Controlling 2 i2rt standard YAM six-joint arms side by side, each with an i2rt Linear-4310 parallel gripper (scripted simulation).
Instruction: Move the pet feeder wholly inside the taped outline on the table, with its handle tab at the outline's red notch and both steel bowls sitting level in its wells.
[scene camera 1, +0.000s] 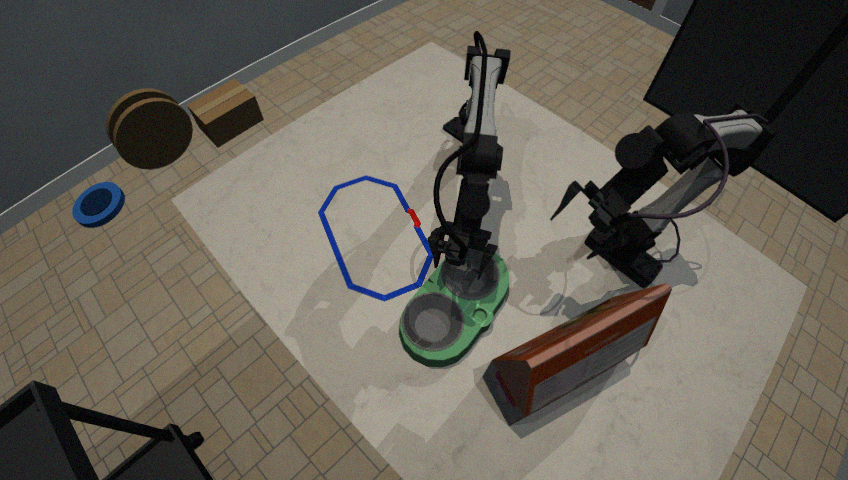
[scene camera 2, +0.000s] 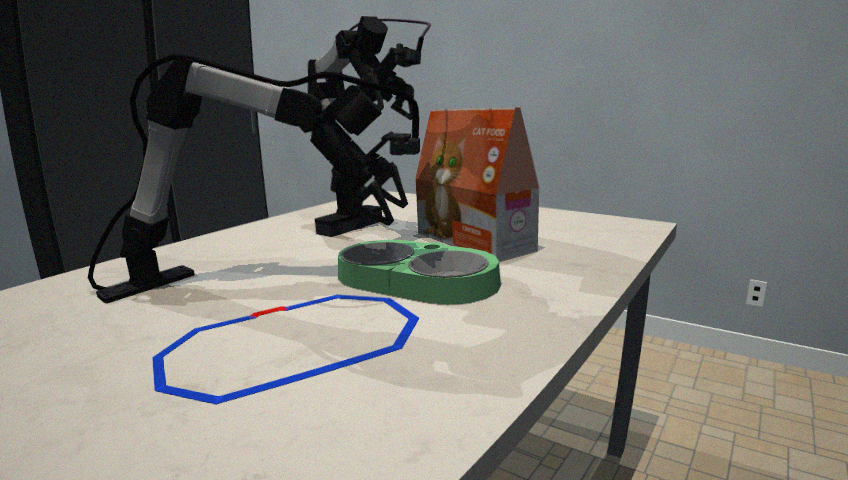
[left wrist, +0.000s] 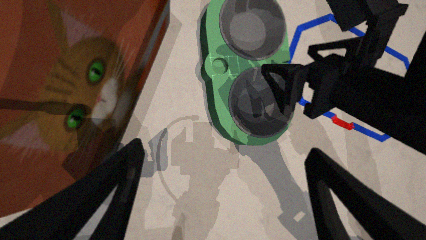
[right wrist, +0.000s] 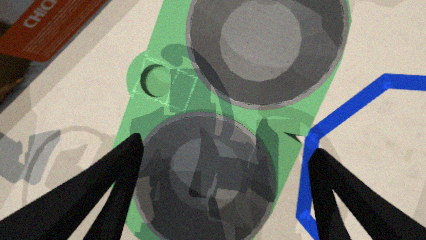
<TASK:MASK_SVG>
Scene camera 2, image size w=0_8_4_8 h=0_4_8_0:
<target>right gripper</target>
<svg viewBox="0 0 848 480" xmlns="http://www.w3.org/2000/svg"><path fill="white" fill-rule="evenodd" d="M392 131L385 134L381 141L367 154L352 140L342 145L329 161L348 182L340 191L342 197L346 200L343 205L350 211L372 218L387 226L393 223L394 219L386 200L401 208L405 208L408 205L397 166L393 161L389 163L385 158L379 157L380 155L376 153L389 140L397 141L397 136L404 135L405 141L408 141L411 137L411 134L393 133ZM361 203L370 195L373 195L385 217L363 207ZM391 177L394 180L401 200L382 188L382 185Z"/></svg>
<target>green pet feeder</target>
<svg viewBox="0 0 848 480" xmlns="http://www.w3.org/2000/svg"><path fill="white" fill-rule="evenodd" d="M338 254L338 279L342 284L385 295L426 303L464 304L487 299L497 293L501 286L500 267L496 256L486 251L471 248L447 246L443 243L374 240L348 246ZM488 260L488 266L484 270L461 277L425 276L413 272L408 266L409 261L416 256L449 250L477 253ZM341 258L341 253L348 248L375 242L402 243L414 249L413 255L409 258L383 265L357 265L345 262Z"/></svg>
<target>steel bowl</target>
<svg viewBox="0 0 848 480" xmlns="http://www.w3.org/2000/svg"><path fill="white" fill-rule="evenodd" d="M488 260L477 253L449 250L416 256L409 261L408 266L413 272L425 276L461 277L484 270L488 266Z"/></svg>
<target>steel bowl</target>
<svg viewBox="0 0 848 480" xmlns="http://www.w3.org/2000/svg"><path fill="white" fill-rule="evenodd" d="M341 258L345 262L357 265L383 265L409 258L413 255L414 249L402 243L375 242L348 248L341 253Z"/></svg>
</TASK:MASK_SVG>
